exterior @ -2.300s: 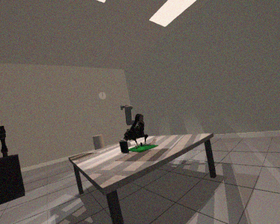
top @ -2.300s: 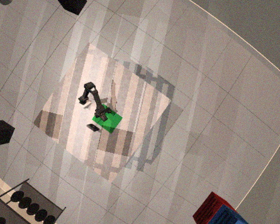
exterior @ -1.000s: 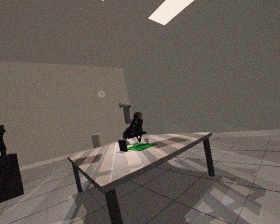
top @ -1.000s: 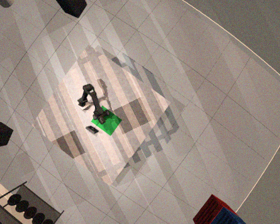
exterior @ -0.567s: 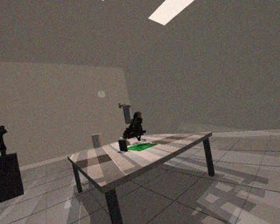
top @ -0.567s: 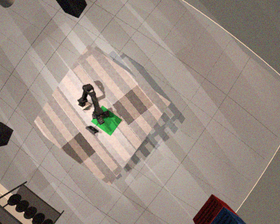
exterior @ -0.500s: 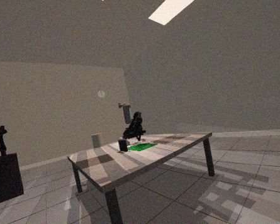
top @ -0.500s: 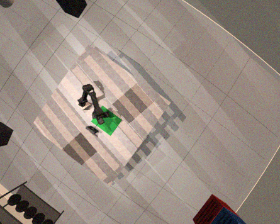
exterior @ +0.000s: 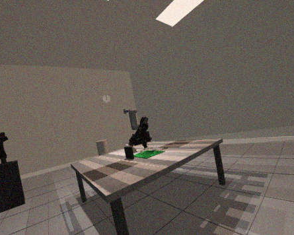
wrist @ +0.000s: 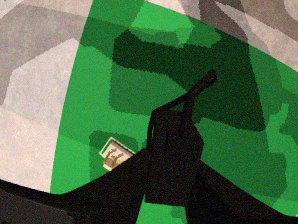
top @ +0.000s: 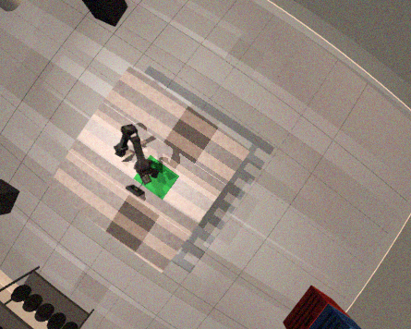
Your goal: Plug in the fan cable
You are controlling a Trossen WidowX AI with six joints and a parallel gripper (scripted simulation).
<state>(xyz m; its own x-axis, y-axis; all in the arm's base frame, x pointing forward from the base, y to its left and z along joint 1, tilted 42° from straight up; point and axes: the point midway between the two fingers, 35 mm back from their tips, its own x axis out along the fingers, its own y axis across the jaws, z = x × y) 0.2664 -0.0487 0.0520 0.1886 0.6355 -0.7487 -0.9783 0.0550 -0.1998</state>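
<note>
Now: the cream four-pin fan header 70 mm below my gripper tip, 40 mm to the right of it and 30 mm behind it. Round my gripper tip: green board 80 mm below, 60 mm ahead, 40 mm to the right; black fan plug 10 mm to the left, 10 mm above; black fan 200 mm to the right, 30 mm behind, 10 mm below.
</note>
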